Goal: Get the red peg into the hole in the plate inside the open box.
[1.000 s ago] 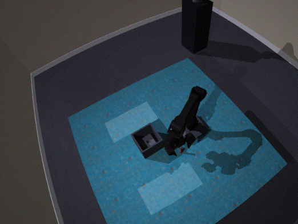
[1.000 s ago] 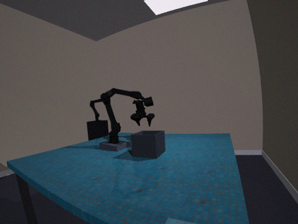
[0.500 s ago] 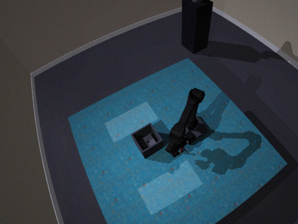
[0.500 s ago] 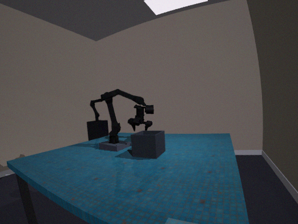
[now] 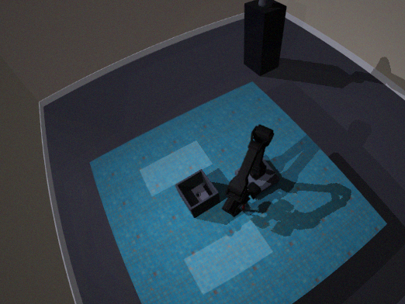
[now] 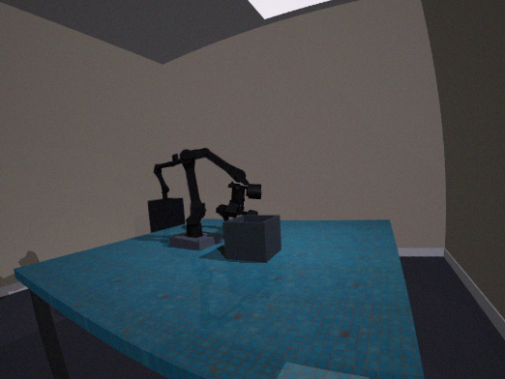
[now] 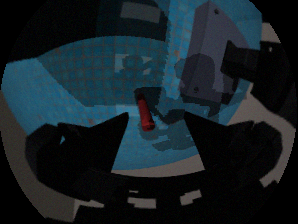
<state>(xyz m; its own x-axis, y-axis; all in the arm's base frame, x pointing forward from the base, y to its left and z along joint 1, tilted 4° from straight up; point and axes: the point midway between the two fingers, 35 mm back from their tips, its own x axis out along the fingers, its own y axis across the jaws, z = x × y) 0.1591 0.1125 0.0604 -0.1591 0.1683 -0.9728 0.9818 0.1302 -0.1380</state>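
The red peg lies 20 mm ahead of my gripper tip and 10 mm below it. Also, from my gripper tip: grey plate: 180 mm ahead, 190 mm to the right, 10 mm below.
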